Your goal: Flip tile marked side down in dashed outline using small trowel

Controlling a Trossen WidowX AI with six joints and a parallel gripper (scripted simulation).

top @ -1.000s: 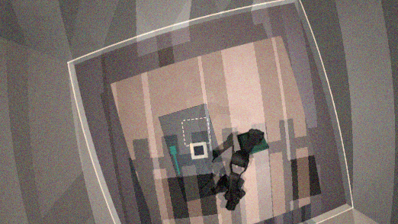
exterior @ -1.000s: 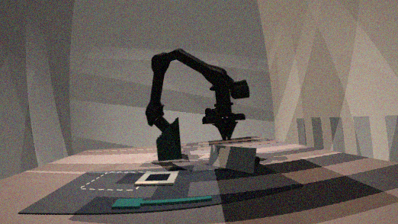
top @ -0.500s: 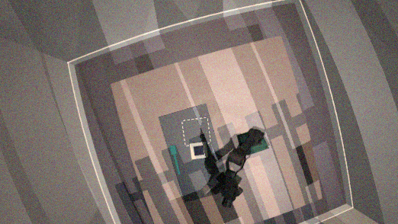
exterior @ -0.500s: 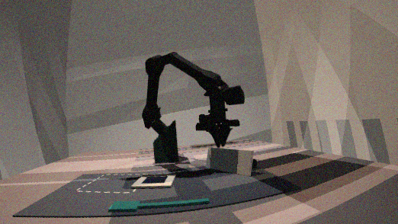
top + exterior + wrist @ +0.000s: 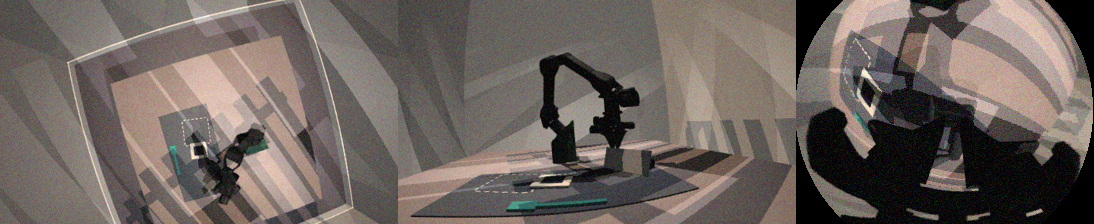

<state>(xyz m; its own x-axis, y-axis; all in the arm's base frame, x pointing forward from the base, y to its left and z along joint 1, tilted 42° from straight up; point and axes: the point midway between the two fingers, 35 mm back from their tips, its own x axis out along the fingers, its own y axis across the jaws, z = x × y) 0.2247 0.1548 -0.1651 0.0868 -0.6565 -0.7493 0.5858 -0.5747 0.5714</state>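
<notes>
The small trowel is 80 mm ahead of my gripper tip, 60 mm to the left of it and 30 mm below it. Round my gripper tip: tile: 210 mm to the right, 150 mm ahead, 60 mm below; dark mat: 190 mm to the right, 180 mm ahead, 80 mm below; green paddle-shaped trowel: 320 mm ahead, 190 mm to the right, 60 mm below.
</notes>
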